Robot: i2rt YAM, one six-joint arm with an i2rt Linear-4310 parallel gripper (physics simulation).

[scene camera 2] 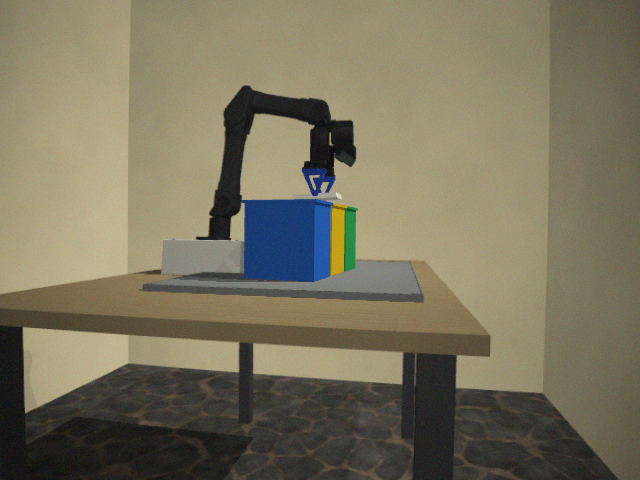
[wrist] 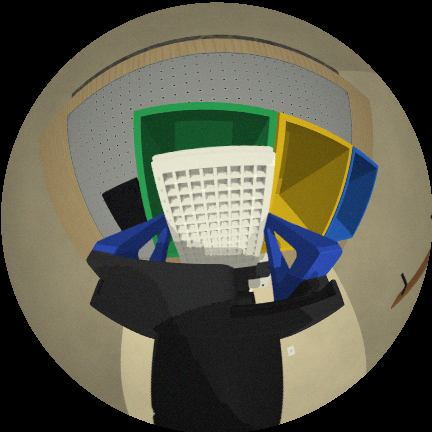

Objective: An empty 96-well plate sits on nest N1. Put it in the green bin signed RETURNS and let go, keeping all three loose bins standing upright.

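Seen in the pictures: gripper, fingertip midpoint: [scene camera 2: 319, 198] [wrist: 216, 217]; arm's base, link origin: [scene camera 2: 218, 243] [wrist: 235, 271].
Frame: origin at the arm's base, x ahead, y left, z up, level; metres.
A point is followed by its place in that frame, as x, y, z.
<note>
My gripper [scene camera 2: 321, 193] @(0.296, 0.017, 0.136) [wrist: 216, 217] @(0.296, 0.017, 0.136) is shut on the white 96-well plate [scene camera 2: 336, 196] @(0.349, -0.020, 0.139) [wrist: 217, 192] @(0.324, 0.013, 0.148), with one blue finger on each side. In the scene view the plate is nearly level and close above the height of the bin rims. In the wrist view it overlaps the opening of the green bin [scene camera 2: 350, 240] @(0.389, 0.005, 0.015) [wrist: 205, 107] @(0.389, 0.008, 0.110), and its right edge overlaps the wall beside the yellow bin [scene camera 2: 337, 240] @(0.361, -0.130, 0.017) [wrist: 320, 170] @(0.293, -0.166, 0.057). The green bin's near part is hidden by the plate. The blue bin [scene camera 2: 279, 240] @(0.241, -0.293, 0.019) [wrist: 363, 185] @(0.269, -0.296, 0.086) stands beyond the yellow one. All three bins are upright. The RETURNS sign does not show.
The bins stand in a row on the grey perforated board [scene camera 2: 382, 289] @(0.466, -0.405, -0.069) [wrist: 210, 75] @(0.493, -0.024, -0.069), on the wooden table [scene camera 2: 258, 317] @(0.282, -0.643, -0.082) [wrist: 65, 190] @(0.373, 0.505, -0.083). A black object [wrist: 122, 200] @(0.265, 0.242, -0.058) lies left of the green bin. The arm's base stands on a white block [scene camera 2: 201, 256] @(-0.007, -0.119, -0.031).
</note>
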